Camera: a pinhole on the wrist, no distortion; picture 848 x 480 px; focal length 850.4 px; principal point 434.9 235.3 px. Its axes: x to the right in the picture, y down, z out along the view. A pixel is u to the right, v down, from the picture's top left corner.
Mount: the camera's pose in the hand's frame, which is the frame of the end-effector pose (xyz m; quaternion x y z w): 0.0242 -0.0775 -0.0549 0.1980 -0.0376 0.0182 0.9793
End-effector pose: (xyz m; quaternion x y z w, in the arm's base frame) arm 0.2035 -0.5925 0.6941 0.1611 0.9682 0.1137 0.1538
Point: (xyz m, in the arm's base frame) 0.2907 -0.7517 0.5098
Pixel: 122.8 256.0
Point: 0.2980 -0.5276 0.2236
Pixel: outside the picture
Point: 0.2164 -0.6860 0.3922
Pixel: 524.8 350.2
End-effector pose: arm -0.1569 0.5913 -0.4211 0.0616 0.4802 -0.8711 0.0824
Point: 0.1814 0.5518 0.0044
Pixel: outside the picture
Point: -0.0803 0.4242 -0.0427
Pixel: 182.9 313.6
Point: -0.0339 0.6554 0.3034
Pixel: outside the picture
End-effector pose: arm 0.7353 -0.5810 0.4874 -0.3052 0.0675 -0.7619 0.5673
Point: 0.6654 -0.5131 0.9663
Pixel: 694.5 152.2
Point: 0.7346 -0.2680 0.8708
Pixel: 216.4 217.9
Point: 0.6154 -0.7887 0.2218
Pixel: behind the camera
